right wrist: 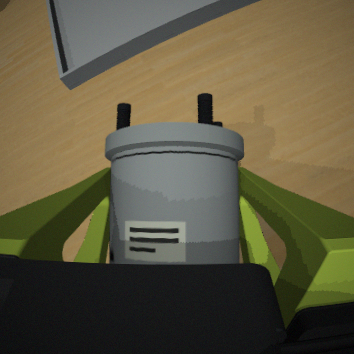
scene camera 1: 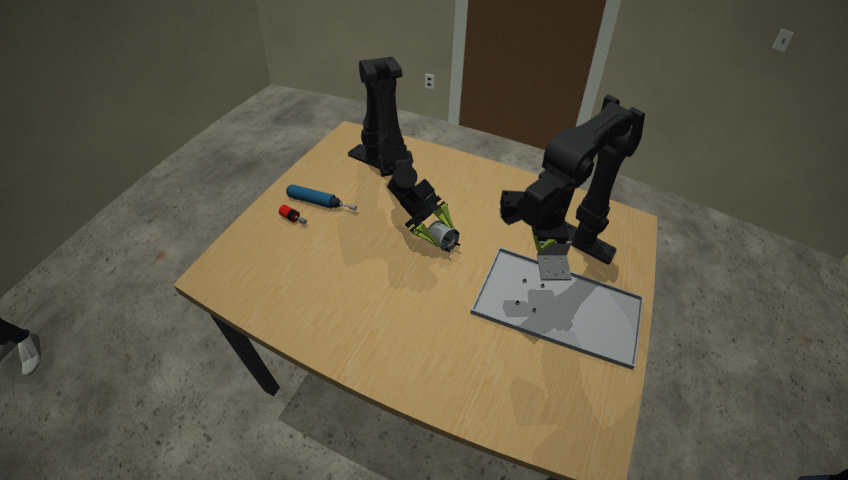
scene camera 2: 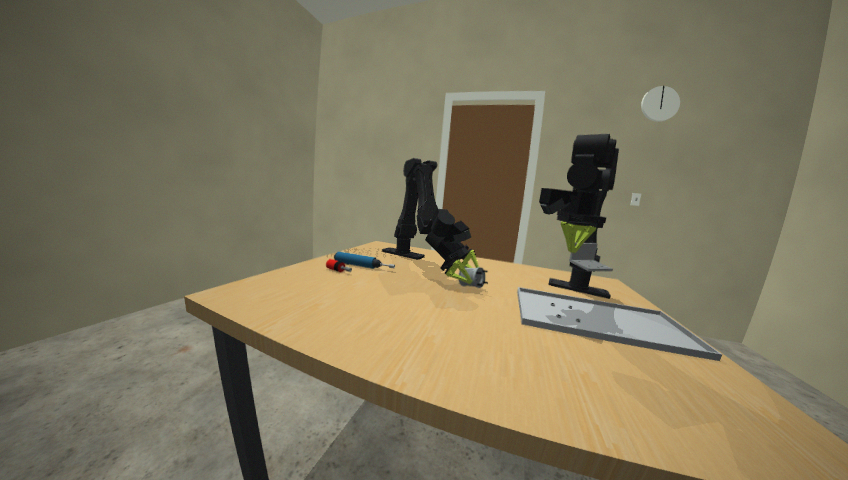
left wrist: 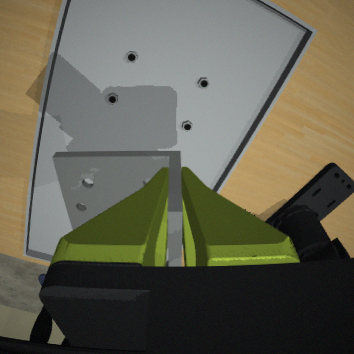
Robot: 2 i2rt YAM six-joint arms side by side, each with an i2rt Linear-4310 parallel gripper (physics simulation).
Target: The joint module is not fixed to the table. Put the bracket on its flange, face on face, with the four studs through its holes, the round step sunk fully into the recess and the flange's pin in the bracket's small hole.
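Frame: origin at the left arm's base, x up, y right, z ahead, level; millimetres.
Seen in the pictures: left gripper, between the fingertips: (scene camera 1: 539, 248) (scene camera 2: 572, 252) (left wrist: 174, 178); right gripper, between the fingertips: (right wrist: 173, 178) (scene camera 1: 446, 239) (scene camera 2: 476, 278); left arm's base, origin of its link: (scene camera 1: 583, 242) (scene camera 2: 577, 289) (left wrist: 292, 217); right arm's base, origin of its link: (scene camera 1: 375, 159) (scene camera 2: 402, 254).
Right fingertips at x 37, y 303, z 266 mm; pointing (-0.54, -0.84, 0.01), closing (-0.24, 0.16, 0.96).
Offsets run from my right fingertips to a thing's top centre. "pt": to the spot under its first point.
The grey joint module {dy +8, dx +39, dz -1 mm} (scene camera 1: 440, 231) (scene camera 2: 471, 276) (right wrist: 175, 195) is held low over the table, tilted, its flange turned toward the tray. Black studs {dy -13, dx +31, dz +22 mm} (right wrist: 205, 109) stick out of the flange; the flange face and pin are hidden in the right wrist view. My right gripper (scene camera 1: 444, 235) (scene camera 2: 469, 273) (right wrist: 173, 178) is shut on the module's body. The grey L-shaped bracket (scene camera 1: 554, 267) (scene camera 2: 592, 265) (left wrist: 115, 172) hangs above the tray's back edge, its holed plate roughly level. My left gripper (scene camera 1: 545, 245) (scene camera 2: 575, 249) (left wrist: 174, 178) is shut on its upright plate. Bracket and module are apart.
The shallow grey tray {dy -345, dx -21, dz -19 mm} (scene camera 1: 606, 333) (scene camera 2: 654, 333) (left wrist: 240, 45) (right wrist: 110, 30) lies at the picture's right in both scene views, with several nuts {dy -225, dx -27, dz -29 mm} (scene camera 1: 524, 280) {dy -242, dx -27, dz +42 mm} (left wrist: 131, 56) in it. A blue tool {pt dy +408, dx -1, dz +100 mm} (scene camera 1: 312, 196) (scene camera 2: 357, 259) and a red tool {dy +408, dx -3, dz +180 mm} (scene camera 1: 288, 212) (scene camera 2: 335, 265) lie at the left.
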